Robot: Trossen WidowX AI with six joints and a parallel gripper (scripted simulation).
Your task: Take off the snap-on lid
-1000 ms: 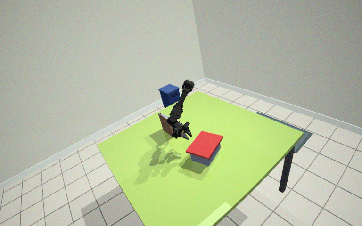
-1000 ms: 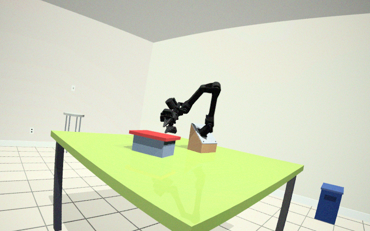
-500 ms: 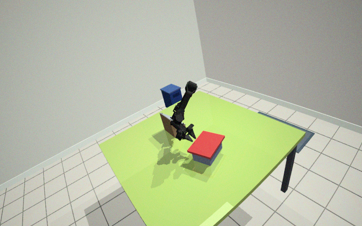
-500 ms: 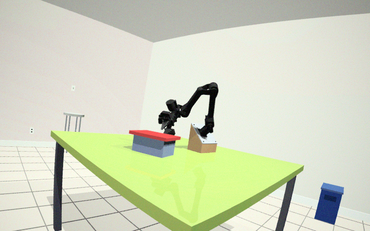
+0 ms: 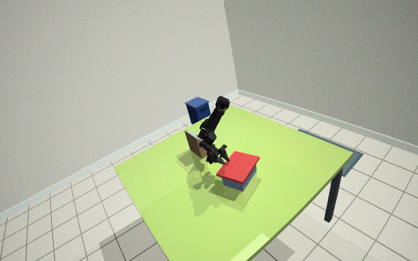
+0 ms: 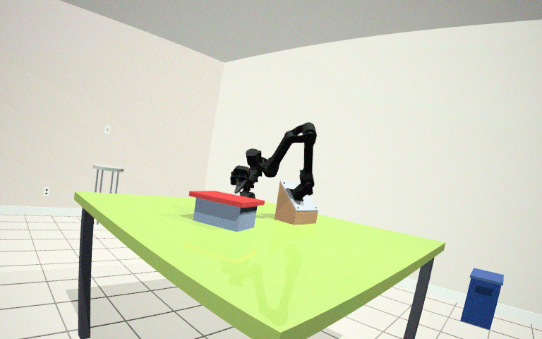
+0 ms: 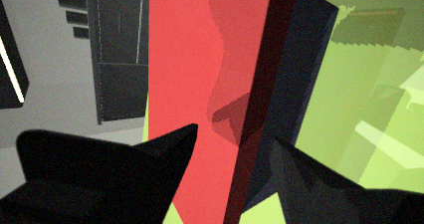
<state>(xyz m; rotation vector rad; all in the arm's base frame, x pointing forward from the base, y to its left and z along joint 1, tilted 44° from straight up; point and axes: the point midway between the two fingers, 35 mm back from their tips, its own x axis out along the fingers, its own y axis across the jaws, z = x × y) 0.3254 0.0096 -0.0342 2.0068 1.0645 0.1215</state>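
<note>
My gripper tip is now 70 mm short of the red lid and 30 mm to the right of it. The rest, counted from my gripper tip: storage box 70 mm ahead, 30 mm to the left, 50 mm below.
</note>
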